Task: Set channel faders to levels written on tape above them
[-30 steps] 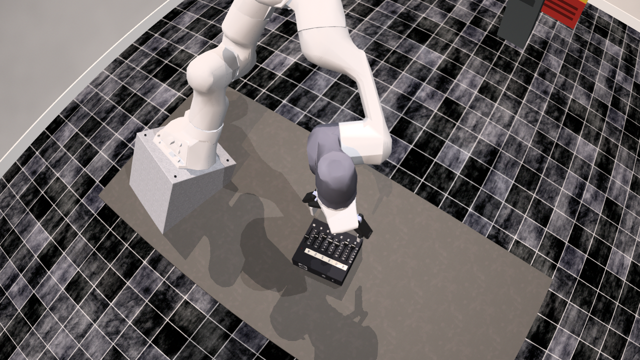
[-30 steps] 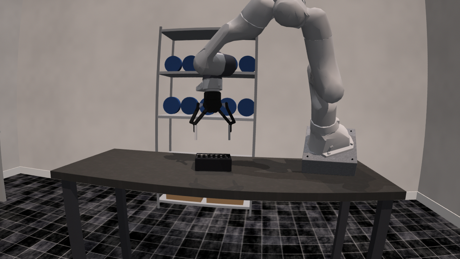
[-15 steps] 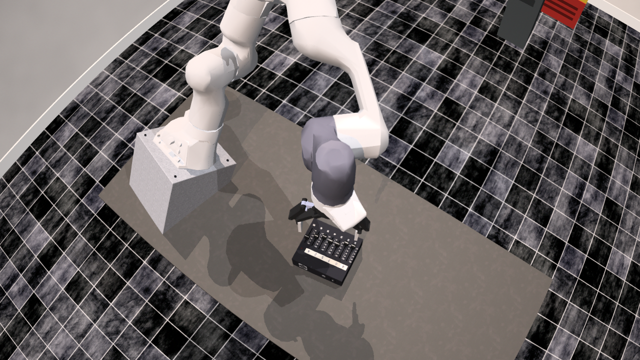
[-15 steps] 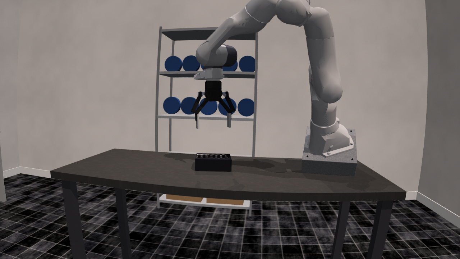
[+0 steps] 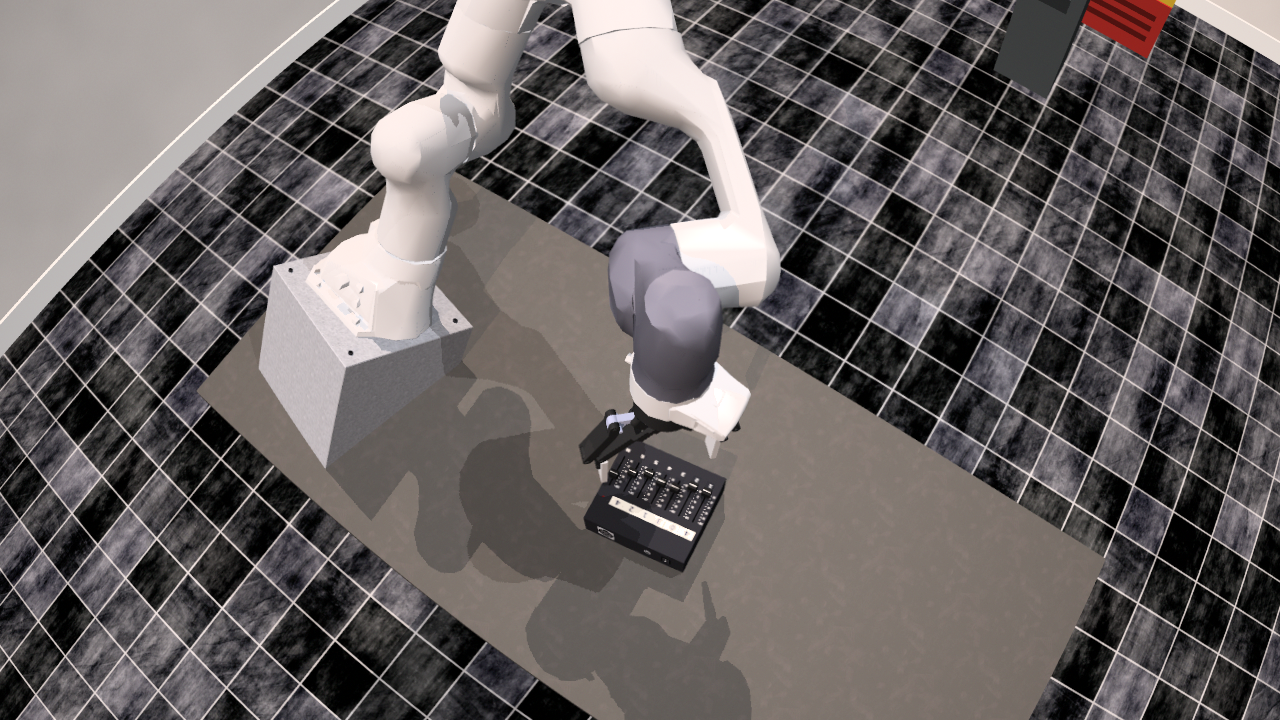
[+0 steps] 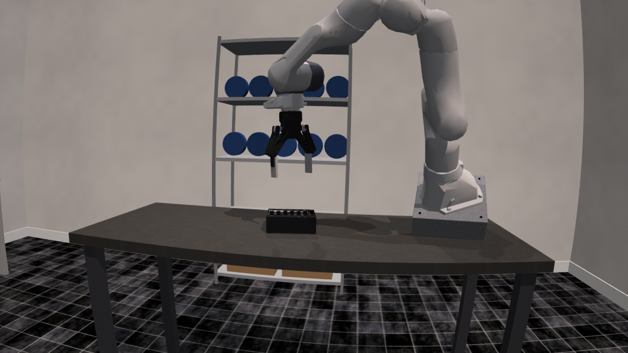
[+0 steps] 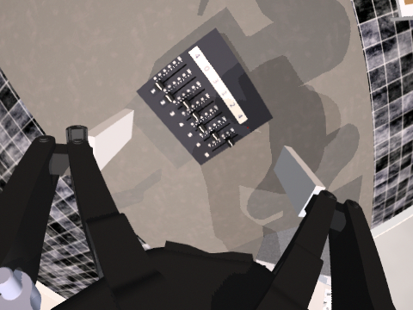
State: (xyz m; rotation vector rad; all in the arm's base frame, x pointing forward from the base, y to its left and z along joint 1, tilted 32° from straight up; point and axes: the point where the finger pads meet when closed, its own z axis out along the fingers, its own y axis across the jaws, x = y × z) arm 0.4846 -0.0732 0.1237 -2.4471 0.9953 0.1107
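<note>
Right now the master fader is 7 cm behind my hand, 1 cm to the right of it and 13 cm below it.
</note>
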